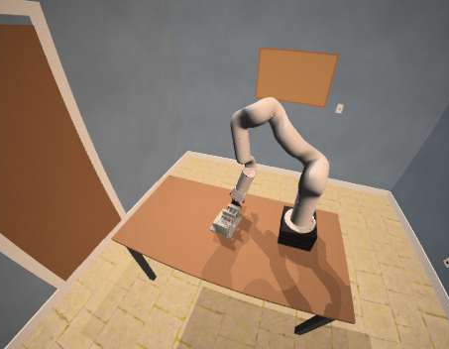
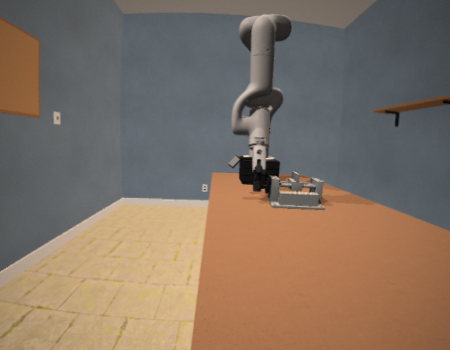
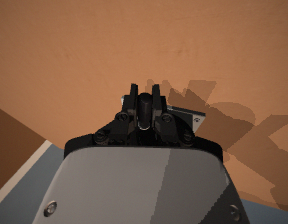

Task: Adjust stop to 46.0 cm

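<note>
The dark round handwheel handle lies 1 cm to the left of my hand. Also, from my hand: black handwheel: 2 cm to the left.
</note>
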